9 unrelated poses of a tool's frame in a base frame.
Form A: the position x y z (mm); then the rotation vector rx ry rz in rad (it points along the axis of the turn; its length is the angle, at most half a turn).
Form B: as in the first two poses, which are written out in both.
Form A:
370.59, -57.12, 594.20, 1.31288, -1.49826, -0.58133
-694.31, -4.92, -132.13, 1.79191, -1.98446, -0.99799
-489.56, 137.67, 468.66, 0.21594, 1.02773, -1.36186
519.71, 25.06, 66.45, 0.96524, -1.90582, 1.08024
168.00, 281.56, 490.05, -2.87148, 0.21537, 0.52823
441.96, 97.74, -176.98, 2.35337, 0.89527, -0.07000
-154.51, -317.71, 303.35, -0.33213, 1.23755, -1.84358
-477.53, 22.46, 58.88, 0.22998, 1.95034, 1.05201
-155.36, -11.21, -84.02, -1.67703, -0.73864, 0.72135
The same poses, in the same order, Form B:
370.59, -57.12, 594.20, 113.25, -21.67, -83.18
-694.31, -4.92, -132.13, 137.71, 13.46, -101.07
-489.56, 137.67, 468.66, -36.25, 44.84, -100.59
519.71, 25.06, 66.45, -137.50, -58.95, -151.07
168.00, 281.56, 490.05, -168.72, 21.44, -6.44
441.96, 97.74, -176.98, 146.98, 14.74, 37.27
-154.51, -317.71, 303.35, -61.04, 13.49, -127.27
-477.53, 22.46, 58.88, 108.60, 37.92, 138.81
-155.36, -11.21, -84.02, -101.69, 5.01, 51.62

